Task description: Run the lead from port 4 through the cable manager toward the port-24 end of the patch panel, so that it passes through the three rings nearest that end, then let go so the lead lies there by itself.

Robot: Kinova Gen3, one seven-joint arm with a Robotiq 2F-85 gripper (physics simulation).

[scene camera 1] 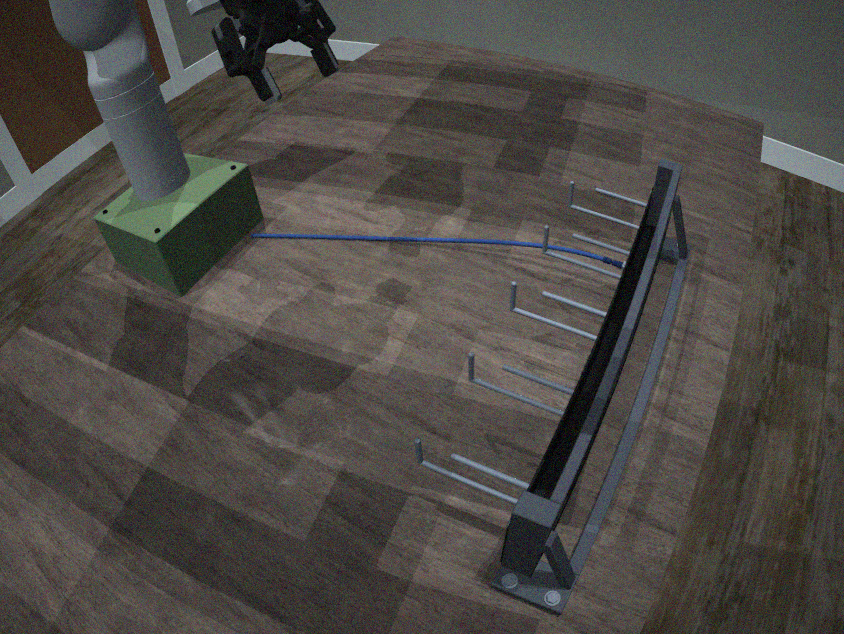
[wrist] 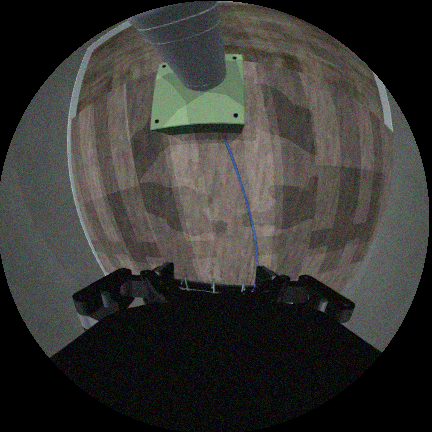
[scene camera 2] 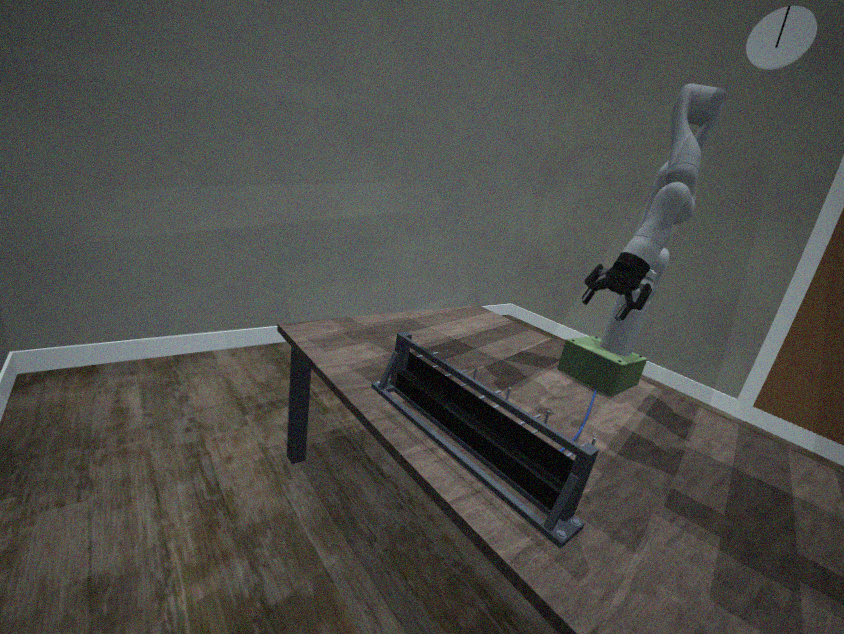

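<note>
The blue lead [scene camera 1: 409,239] [scene camera 2: 588,409] [wrist: 247,200] runs from beside the green base block to its plug [scene camera 1: 614,262] at the patch panel [scene camera 1: 618,341] [scene camera 2: 477,409]. It crosses the second ring [scene camera 1: 545,238] from the far end in scene camera 1; whether it is inside that ring is unclear. The three rings nearest the port-24 end, a near one [scene camera 1: 470,395], a middle one and one at the end [scene camera 1: 418,450], stand apart from the lead. My gripper [scene camera 1: 302,81] [scene camera 2: 604,307] [wrist: 214,274] is open and empty, high above the table on the arm-base side, away from the lead.
The green base block [scene camera 1: 180,218] [scene camera 2: 600,368] [wrist: 197,107] carries the arm at the table's back. The rings' upright posts, such as the post [scene camera 1: 513,296], stick up in front of the panel. The table edge [scene camera 2: 436,484] runs close behind the panel.
</note>
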